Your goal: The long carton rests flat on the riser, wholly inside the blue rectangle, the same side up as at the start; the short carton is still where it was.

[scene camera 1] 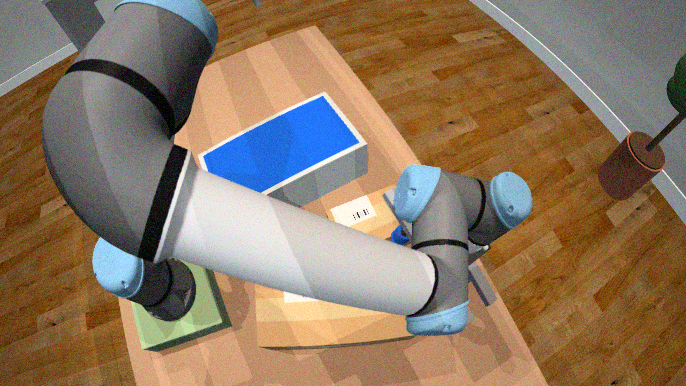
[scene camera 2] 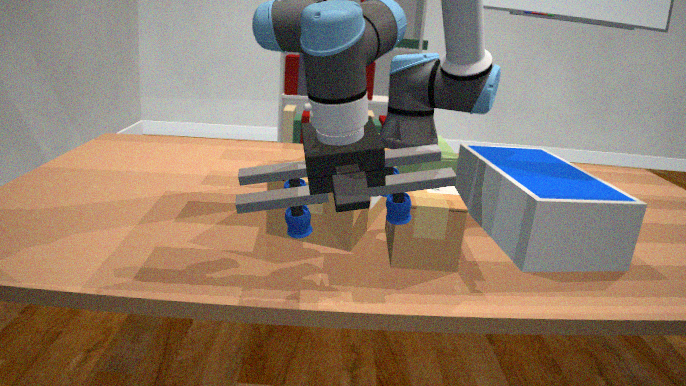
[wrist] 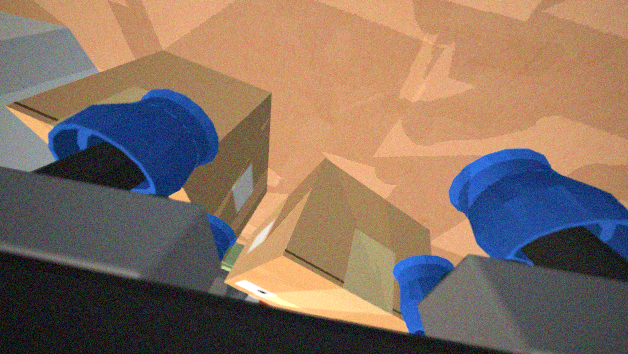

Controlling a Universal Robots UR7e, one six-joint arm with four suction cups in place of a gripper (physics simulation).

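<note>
The grey-sided riser bears the blue rectangle on its top. What looks like the long carton lies on the table, largely hidden by the arm in scene camera 1. What looks like the short carton stands between it and the riser. My suction gripper is tilted, its blue cups low near the cartons' table-edge ends. The cups bear nothing; contact with a carton cannot be told.
A green block stands under the arm's base. The wooden table ends close in front of the cartons in scene camera 2. The forearm crosses above the cartons. A potted plant stands on the floor beyond the table.
</note>
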